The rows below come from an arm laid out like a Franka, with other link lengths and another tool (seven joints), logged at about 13 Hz.
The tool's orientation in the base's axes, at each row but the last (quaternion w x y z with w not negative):
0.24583, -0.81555, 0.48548, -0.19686
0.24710, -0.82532, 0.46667, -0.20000
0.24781, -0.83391, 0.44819, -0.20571
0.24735, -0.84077, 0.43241, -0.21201
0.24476, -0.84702, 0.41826, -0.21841
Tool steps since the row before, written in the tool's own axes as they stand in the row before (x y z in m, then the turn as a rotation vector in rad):
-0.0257, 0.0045, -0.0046, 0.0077, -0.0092, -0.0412
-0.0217, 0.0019, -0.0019, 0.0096, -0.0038, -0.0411
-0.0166, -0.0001, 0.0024, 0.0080, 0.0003, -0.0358
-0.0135, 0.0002, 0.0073, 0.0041, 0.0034, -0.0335
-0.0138, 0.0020, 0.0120, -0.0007, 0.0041, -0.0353
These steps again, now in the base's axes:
-0.0173, 0.0200, -0.0011, -0.0132, -0.0117, 0.0391
-0.0129, 0.0176, -0.0018, -0.0158, -0.0158, 0.0360
-0.0071, 0.0147, -0.0039, -0.0163, -0.0151, 0.0292
-0.0032, 0.0128, -0.0078, -0.0190, -0.0129, 0.0249
-0.0020, 0.0130, -0.0129, -0.0231, -0.0098, 0.0251

